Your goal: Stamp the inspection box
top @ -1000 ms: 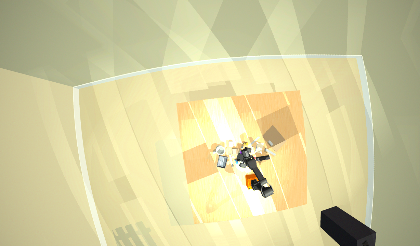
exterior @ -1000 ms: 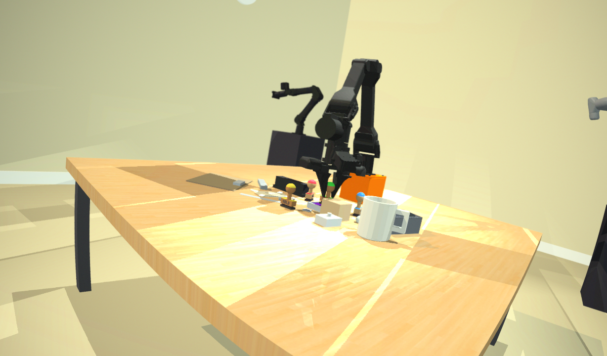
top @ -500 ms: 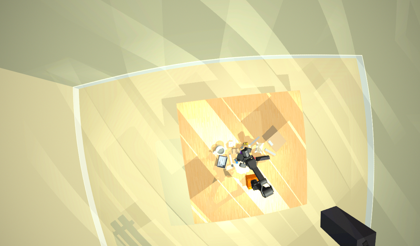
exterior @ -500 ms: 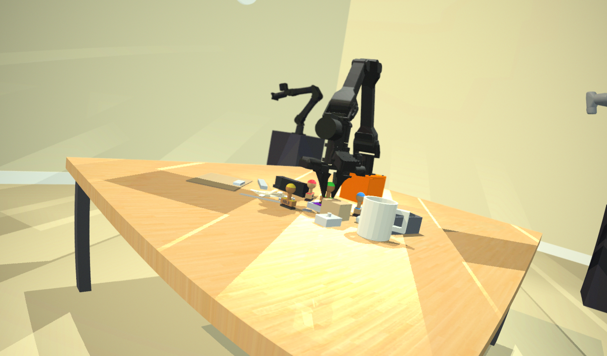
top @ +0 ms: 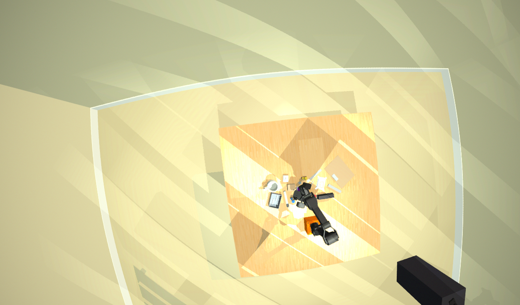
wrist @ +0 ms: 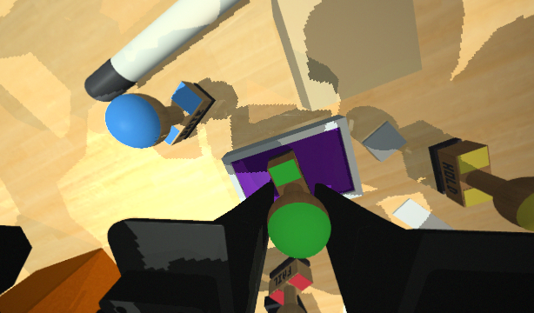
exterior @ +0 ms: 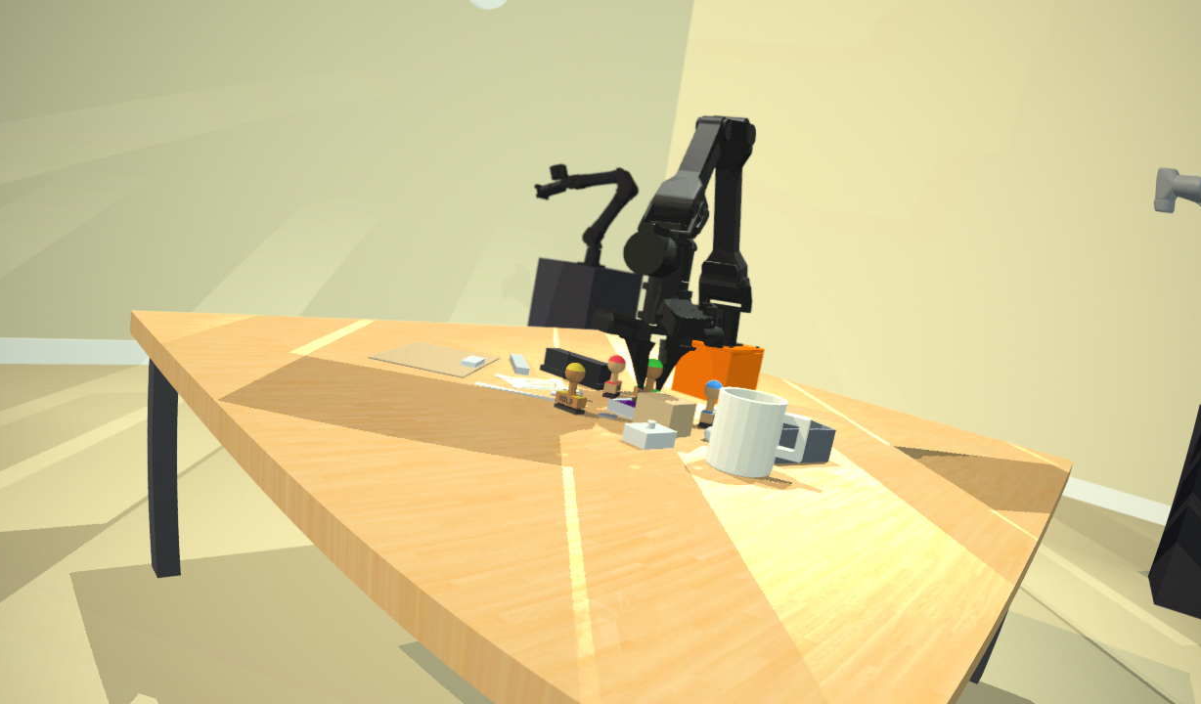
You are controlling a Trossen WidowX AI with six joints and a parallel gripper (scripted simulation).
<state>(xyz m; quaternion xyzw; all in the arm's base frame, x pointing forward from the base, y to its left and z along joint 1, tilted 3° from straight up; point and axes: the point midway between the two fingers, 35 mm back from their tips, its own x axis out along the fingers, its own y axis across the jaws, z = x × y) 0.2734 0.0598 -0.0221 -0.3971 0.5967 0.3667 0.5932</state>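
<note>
My gripper tip is now 30 mm above the purple ink pad. From my gripper tip the other things lie so: beige box: 50 mm ahead, 70 mm to the left, 10 mm below; green-knobbed PASS stamp: right at my gripper tip; blue stamp: 50 mm behind, 70 mm to the left, 20 mm below.
</note>
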